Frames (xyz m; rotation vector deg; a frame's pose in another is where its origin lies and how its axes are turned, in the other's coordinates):
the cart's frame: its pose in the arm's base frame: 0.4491 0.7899 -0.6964 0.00 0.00 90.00
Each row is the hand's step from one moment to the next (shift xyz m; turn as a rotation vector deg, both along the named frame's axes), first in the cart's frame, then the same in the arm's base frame.
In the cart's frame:
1: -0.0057 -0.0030 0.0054 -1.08 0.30 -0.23
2: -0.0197 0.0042 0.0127 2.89 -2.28 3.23
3: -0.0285 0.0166 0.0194 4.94 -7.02 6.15
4: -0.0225 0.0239 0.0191 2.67 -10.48 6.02
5: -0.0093 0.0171 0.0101 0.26 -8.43 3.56
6: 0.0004 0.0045 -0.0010 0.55 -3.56 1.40
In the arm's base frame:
1: 0.0030 -0.0057 0.0054 -0.30 -1.08 -0.23
2: -0.0042 -0.0197 0.0127 2.28 2.89 3.23
3: -0.0166 -0.0285 0.0194 7.02 4.94 6.15
4: -0.0239 -0.0225 0.0191 10.48 2.67 6.02
5: -0.0171 -0.0093 0.0101 8.43 0.26 3.56
6: -0.0045 0.0004 -0.0010 3.56 0.55 1.40

